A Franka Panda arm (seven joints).
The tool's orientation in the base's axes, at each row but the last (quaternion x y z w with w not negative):
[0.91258, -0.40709, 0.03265, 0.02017]
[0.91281, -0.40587, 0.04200, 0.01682]
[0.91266, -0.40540, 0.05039, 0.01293]
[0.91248, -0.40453, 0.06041, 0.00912]
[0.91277, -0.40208, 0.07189, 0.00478]
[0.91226, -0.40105, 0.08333, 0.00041]
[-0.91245, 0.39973, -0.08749, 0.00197]
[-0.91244, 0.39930, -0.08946, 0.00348]
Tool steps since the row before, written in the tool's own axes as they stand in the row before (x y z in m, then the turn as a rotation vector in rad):
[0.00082, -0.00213, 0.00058, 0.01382, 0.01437, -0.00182]
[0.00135, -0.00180, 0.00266, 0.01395, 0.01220, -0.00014]
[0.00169, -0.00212, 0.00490, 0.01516, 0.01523, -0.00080]
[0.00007, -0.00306, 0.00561, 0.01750, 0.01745, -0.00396]
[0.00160, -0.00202, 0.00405, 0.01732, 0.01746, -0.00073]
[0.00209, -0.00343, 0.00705, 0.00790, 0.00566, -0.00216]
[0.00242, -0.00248, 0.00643, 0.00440, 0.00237, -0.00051]
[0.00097, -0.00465, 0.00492, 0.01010, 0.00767, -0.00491]
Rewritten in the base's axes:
[0.00216, 0.00078, -0.00054, -0.00156, -0.01973, 0.00301]
[0.00240, 0.00004, -0.00252, 0.00024, -0.01848, 0.00136]
[0.00310, -0.00014, -0.00466, -0.00126, -0.02137, 0.00209]
[0.00289, 0.00164, -0.00546, -0.00166, -0.02438, 0.00543]
[0.00307, -0.00008, -0.00369, -0.00138, -0.02447, 0.00221]
[0.00497, 0.00032, -0.00641, 0.00078, -0.00947, 0.00296]
[0.00445, -0.00051, -0.00577, 0.00112, -0.00479, 0.00102]
[0.00485, 0.00214, -0.00432, 0.00032, -0.01227, 0.00586]

